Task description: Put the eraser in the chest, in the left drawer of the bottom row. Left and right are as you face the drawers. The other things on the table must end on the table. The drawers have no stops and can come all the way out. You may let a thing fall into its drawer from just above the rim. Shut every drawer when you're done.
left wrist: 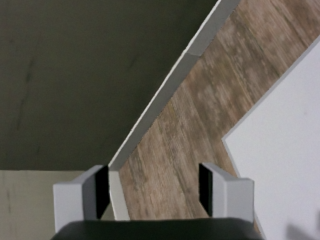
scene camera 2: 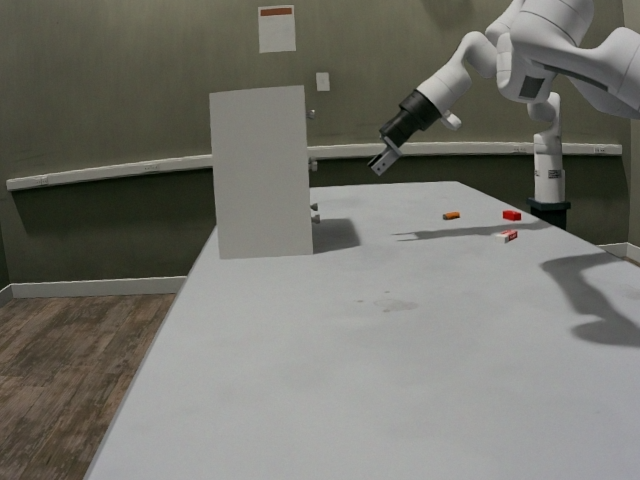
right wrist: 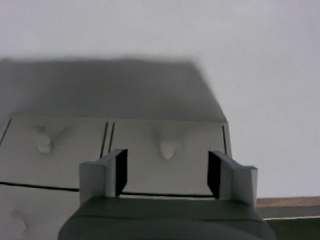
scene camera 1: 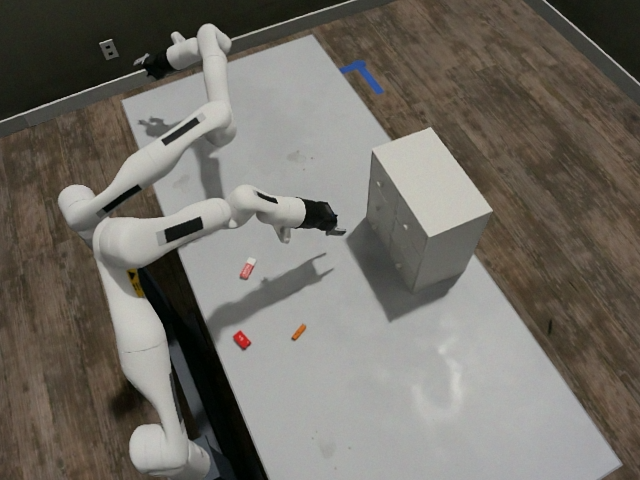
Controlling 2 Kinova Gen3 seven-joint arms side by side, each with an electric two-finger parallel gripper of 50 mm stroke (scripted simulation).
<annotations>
my right gripper: scene camera 2; right wrist 167,167; scene camera 1; not seen in the left wrist view (out of frame)
same spot on my right gripper: [scene camera 1: 336,232] = [scene camera 2: 382,155]
</annotations>
